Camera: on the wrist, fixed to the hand. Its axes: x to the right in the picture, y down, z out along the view.
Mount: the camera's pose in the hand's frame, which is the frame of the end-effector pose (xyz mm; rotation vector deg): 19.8 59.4 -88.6 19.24 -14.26 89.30
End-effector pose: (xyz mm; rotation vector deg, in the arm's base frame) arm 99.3 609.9 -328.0 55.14 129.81 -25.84
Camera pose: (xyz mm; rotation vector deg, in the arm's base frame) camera 95.6 706.7 -279.1 128.93 40.91 -10.12
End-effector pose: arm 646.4 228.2 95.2 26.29 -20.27 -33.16
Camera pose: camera 727.1 288.2 54.5 17.45 -51.91 55.28
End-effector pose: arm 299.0 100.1 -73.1 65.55 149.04 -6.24
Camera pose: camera 308.7 171.1 8.4 150.46 53.09 -16.76
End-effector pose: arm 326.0 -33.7 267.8 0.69 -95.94 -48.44
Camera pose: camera 420.9 -44.5 319.2 -60.23 -83.25 35.96
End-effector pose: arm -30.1 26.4 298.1 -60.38 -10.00 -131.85
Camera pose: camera -63.8 -62.1 245.2 -44.68 8.15 -40.54
